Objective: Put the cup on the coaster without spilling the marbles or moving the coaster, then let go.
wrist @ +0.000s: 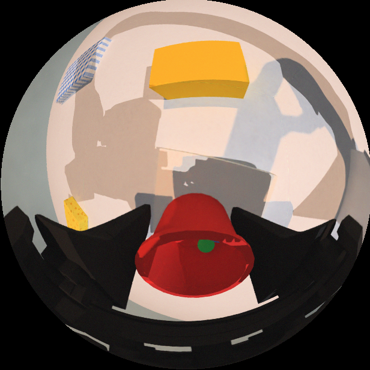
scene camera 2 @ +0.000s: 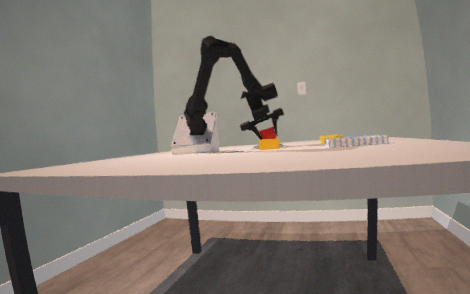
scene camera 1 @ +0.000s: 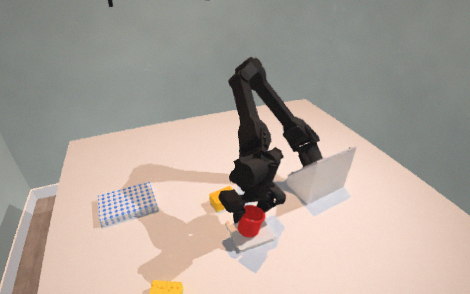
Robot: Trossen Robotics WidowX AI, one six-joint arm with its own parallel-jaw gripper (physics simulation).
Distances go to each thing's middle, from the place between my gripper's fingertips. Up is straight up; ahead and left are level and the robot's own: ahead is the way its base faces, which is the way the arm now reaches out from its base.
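Scene:
Counted from my hand: yellow block [wrist: 211, 68], 2 cm ahead of it, 12 cm to the right of it, 2 cm below it; red cup [wrist: 169, 260], 1 cm behind it, 2 cm to the left of it, 1 cm above it; pale square coaster [scene camera 1: 265, 235], 2 cm to the left of it, 1 cm behind it, 3 cm below it; blue-and-white checked box [scene camera 1: 134, 201], 22 cm to the right of it, 31 cm ahead of it, 2 cm below it.

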